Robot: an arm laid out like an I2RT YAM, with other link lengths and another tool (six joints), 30 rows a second.
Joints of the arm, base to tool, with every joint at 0 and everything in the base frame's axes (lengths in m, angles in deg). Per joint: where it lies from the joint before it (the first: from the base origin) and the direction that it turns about. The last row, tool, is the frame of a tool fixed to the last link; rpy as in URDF.
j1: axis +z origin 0 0 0.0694
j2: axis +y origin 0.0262 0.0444 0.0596
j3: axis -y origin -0.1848 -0.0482 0
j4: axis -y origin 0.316 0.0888 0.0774
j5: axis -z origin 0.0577 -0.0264 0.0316
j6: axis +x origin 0.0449 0 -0.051
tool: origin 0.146 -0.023 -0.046 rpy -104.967 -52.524 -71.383
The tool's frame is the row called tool.
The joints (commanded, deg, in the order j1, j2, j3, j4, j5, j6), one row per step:
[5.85 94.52 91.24 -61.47 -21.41 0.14]
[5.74 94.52 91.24 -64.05 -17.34 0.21]
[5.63 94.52 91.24 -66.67 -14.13 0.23]
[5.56 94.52 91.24 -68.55 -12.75 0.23]
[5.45 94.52 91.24 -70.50 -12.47 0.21]
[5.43 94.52 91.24 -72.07 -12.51 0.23]
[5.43 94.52 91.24 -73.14 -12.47 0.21]
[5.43 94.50 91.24 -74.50 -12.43 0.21]
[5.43 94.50 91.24 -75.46 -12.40 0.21]
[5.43 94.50 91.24 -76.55 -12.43 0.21]
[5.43 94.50 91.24 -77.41 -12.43 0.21]
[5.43 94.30 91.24 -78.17 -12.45 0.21]
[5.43 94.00 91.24 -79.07 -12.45 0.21]
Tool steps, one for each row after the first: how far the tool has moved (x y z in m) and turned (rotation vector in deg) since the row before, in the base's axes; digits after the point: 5 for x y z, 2 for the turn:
[-0.00846 -0.01497 -0.00449 -3.94 2.22 -1.82]
[-0.00968 -0.01239 -0.00289 -3.23 2.32 -1.30]
[-0.00761 -0.00583 -0.00115 -1.48 1.74 -0.52]
[-0.00837 -0.00248 -0.00047 -0.46 1.91 -0.17]
[-0.00701 -0.00065 -0.00007 -0.11 1.57 -0.03]
[-0.00476 -0.00060 0.00004 -0.14 1.06 0.01]
[-0.00606 -0.00071 0.00030 -0.17 1.33 -0.01]
[-0.00428 -0.00051 0.00021 -0.12 0.95 -0.01]
[-0.00488 -0.00036 0.00035 -0.07 1.09 0.01]
[-0.00383 -0.00036 0.00033 -0.08 0.86 0.00]
[-0.00335 -0.00025 0.00142 -0.03 0.56 0.00]
[-0.00395 -0.00038 0.00204 -0.06 0.60 0.00]

